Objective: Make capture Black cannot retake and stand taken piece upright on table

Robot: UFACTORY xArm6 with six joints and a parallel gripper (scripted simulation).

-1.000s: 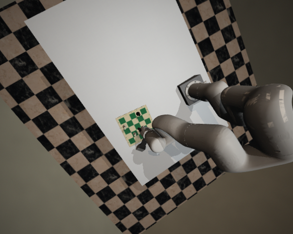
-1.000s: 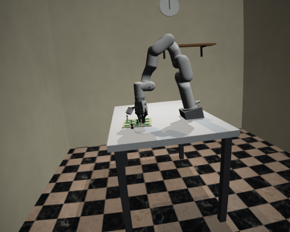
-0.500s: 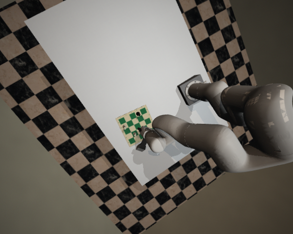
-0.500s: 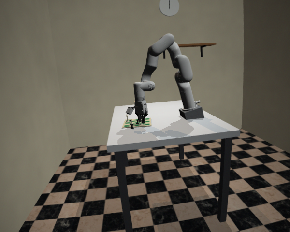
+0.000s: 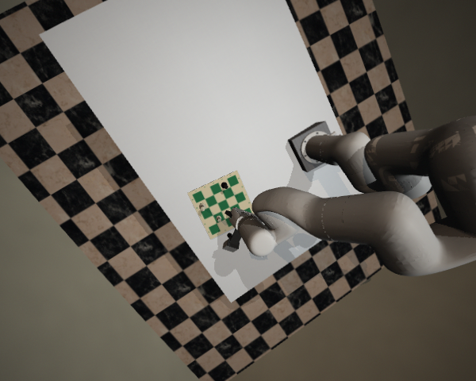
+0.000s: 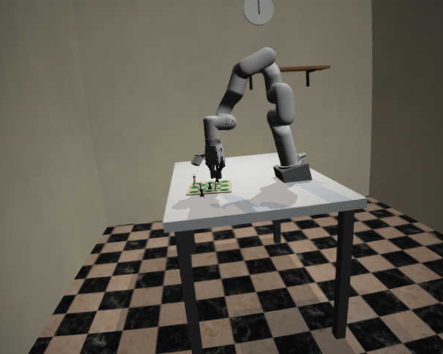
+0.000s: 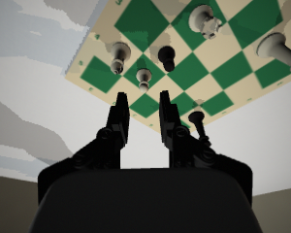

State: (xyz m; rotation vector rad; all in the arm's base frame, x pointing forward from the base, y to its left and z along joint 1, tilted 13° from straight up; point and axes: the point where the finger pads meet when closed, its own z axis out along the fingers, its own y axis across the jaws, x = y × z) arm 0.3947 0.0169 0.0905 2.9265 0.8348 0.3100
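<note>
My gripper is now 6 cm above the white pawn. Round my hand: green-and-cream chessboard: 7 cm below, 5 cm to the right, 3 cm ahead; tall black piece: 11 cm to the right, 4 cm below, 2 cm behind; black pawn: 6 cm below, 3 cm ahead, 1 cm to the right.
</note>
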